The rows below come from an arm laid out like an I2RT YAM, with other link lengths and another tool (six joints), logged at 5 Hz.
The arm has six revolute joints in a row. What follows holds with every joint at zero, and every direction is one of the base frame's.
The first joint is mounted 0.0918 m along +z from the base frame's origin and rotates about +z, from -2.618 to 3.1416 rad.
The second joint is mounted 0.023 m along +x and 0.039 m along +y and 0.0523 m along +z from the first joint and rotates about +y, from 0 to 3.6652 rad.
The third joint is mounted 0.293 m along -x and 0.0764 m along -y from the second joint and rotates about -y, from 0 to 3.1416 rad.
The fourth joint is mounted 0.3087 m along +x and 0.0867 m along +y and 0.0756 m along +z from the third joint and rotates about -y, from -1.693 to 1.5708 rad.
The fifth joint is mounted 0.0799 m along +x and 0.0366 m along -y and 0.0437 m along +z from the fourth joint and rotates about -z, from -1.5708 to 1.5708 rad.
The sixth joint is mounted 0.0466 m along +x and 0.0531 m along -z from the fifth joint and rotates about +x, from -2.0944 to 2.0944 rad.
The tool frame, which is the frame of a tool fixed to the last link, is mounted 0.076 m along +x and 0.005 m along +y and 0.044 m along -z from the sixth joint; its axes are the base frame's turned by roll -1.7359, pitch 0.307 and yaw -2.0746 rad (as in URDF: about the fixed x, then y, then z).
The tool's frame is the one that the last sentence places.
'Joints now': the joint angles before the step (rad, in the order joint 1, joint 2, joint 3, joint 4, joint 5, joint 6). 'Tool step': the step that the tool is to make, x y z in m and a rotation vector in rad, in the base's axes. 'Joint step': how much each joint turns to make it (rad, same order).
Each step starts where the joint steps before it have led.
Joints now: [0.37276, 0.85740, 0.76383, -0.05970, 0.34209, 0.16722]
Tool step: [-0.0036, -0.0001, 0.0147, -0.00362, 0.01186, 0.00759]
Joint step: [0.00143, 0.00165, 0.05515, -0.06585, -0.00624, -0.00004]
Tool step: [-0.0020, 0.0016, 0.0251, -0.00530, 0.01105, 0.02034]
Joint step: [0.00008, 0.02141, 0.09659, -0.08594, -0.01981, -0.00457]
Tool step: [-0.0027, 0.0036, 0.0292, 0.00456, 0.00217, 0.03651]
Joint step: [-0.00022, 0.02609, 0.10743, -0.08123, -0.03704, -0.00155]
